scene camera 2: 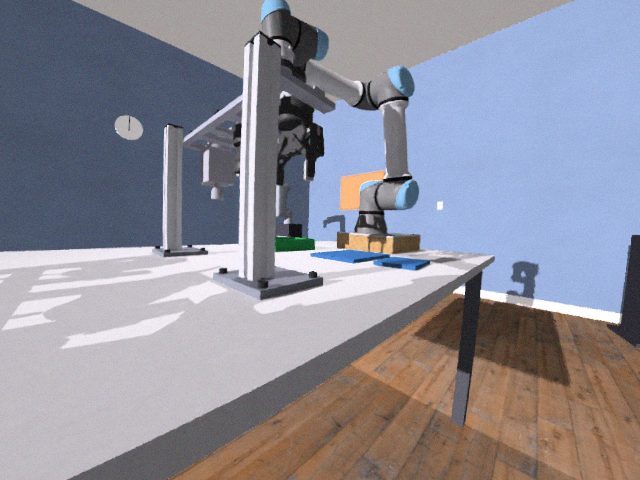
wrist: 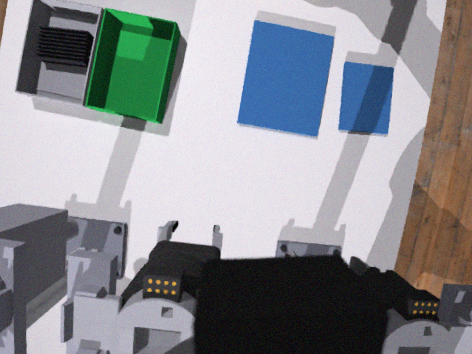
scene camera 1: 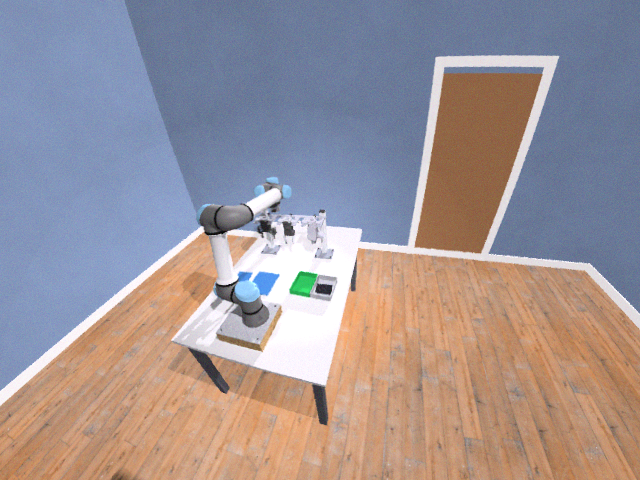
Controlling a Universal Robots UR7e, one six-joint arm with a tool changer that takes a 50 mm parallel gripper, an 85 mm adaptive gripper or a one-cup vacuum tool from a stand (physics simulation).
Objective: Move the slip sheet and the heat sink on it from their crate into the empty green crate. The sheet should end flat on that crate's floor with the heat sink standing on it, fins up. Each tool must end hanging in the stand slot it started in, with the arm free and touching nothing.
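Places are measured from the arm's base along level axes (x back, y down, z right), in metres.
Where they show: hand, its tool point: point(scene camera 2: 281, 90); arm's base, origin of its link: point(scene camera 2: 370, 233) point(scene camera 1: 256, 316).
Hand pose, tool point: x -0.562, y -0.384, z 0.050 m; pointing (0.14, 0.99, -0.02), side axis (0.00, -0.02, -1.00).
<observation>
Things, the pixels of their top centre, and the offset from my tool point. "spot": a spot on its surface instead.
- black finned heat sink, centre of its top: point(wrist: 60, 43) point(scene camera 1: 323, 287) dx +0.287, dy +0.421, dz +0.317 m
- grey crate, a spot on its surface: point(wrist: 52, 96) spot: dx +0.197, dy +0.453, dz +0.359 m
- green crate, centre of its top: point(wrist: 130, 63) point(scene camera 2: 286, 238) point(scene camera 1: 303, 281) dx +0.240, dy +0.413, dz +0.181 m
- vacuum tool, centre of its top: point(scene camera 2: 217, 140) point(scene camera 1: 313, 220) dx -0.027, dy +0.096, dz +0.245 m
- large blue plate, centre of its top: point(wrist: 286, 78) point(scene camera 2: 351, 253) point(scene camera 1: 262, 282) dx +0.219, dy +0.446, dz -0.117 m
- smaller blue plate, centre of its top: point(wrist: 367, 98) point(scene camera 2: 402, 260) point(scene camera 1: 241, 278) dx +0.180, dy +0.446, dz -0.289 m
The black finned heat sink point(scene camera 1: 324, 288) point(wrist: 65, 46) stands fins up in the grey crate point(wrist: 52, 96). I cannot make out the slip sheet under it. The green crate point(scene camera 1: 299, 293) point(scene camera 2: 294, 243) point(wrist: 170, 75) is empty and touches the grey crate. My arm's end point(scene camera 1: 275, 206) point(scene camera 2: 295, 64) is above the tool stand and appears to carry no tool. Beneath it hang the vacuum tool point(scene camera 1: 312, 231) point(scene camera 2: 218, 167), the parallel gripper point(wrist: 196, 231), with its fingers apart and nothing between them, and the black adaptive gripper point(scene camera 2: 292, 136), whose fingers are partly hidden.
The stand's posts point(scene camera 1: 324, 232) point(scene camera 2: 255, 155) and rail are close around my wrist. A large blue plate point(scene camera 1: 266, 283) point(scene camera 2: 349, 255) point(wrist: 285, 80) and a smaller blue plate point(scene camera 2: 402, 263) point(wrist: 366, 95) lie on the table, between the green crate and the table's edge.
</observation>
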